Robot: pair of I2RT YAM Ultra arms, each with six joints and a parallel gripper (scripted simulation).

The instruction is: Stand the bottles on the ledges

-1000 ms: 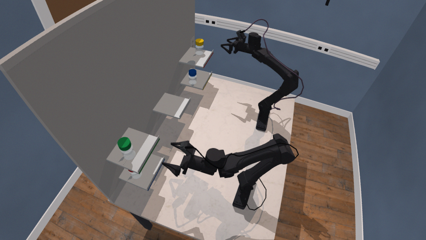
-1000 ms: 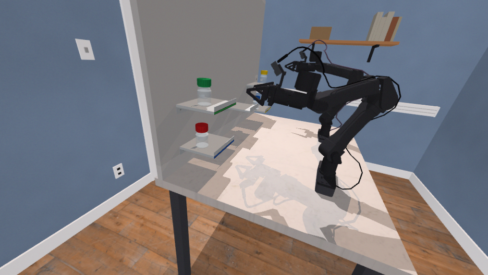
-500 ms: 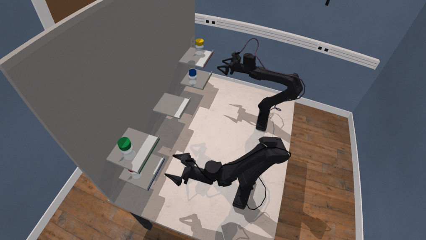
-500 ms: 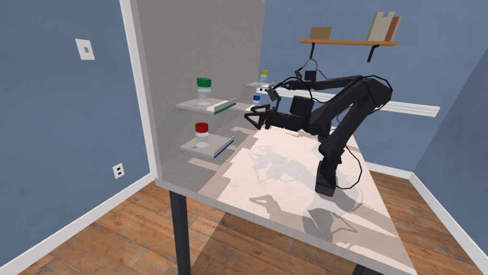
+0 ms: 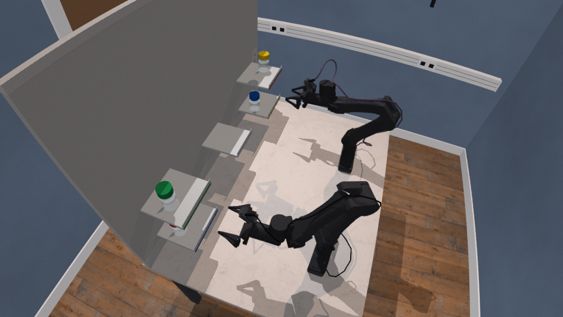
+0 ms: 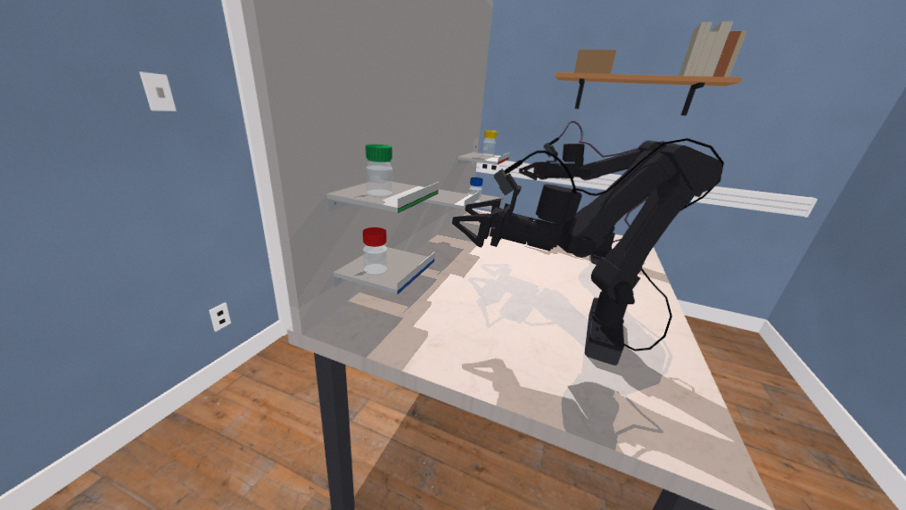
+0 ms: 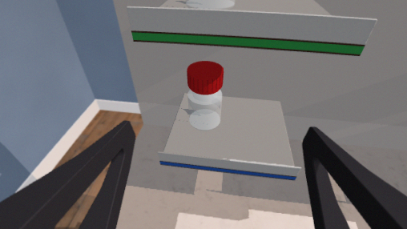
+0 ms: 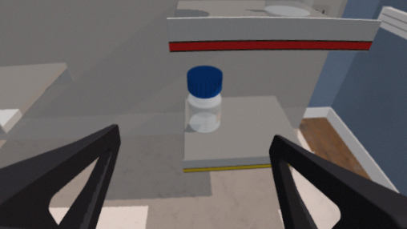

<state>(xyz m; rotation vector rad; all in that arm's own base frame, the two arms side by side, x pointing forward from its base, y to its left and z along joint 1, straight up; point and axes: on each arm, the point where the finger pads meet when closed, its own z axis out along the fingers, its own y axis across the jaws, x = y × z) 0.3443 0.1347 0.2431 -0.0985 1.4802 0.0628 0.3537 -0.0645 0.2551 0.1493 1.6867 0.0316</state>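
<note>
Right now my right hand is 19 cm short of the yellow-capped bottle, 12 cm to the left of it and 7 cm below it. From my right hand the other things lie so: blue-capped bottle 20 cm ahead, 12 cm below, 2 cm to the right; then green-capped bottle 76 cm to the left, 18 cm ahead, 7 cm above; then grey wall panel 33 cm to the left, 29 cm ahead, 17 cm above.
Now: left hand 200 mm short of the red-capped bottle, 130 mm above it and 30 mm to the right of it. Round my left hand: blue-capped bottle 750 mm to the right, 210 mm ahead, 130 mm below; green-capped bottle 190 mm ahead, 60 mm above, 30 mm to the left; grey wall panel 400 mm to the right, 300 mm ahead, 170 mm above.
</note>
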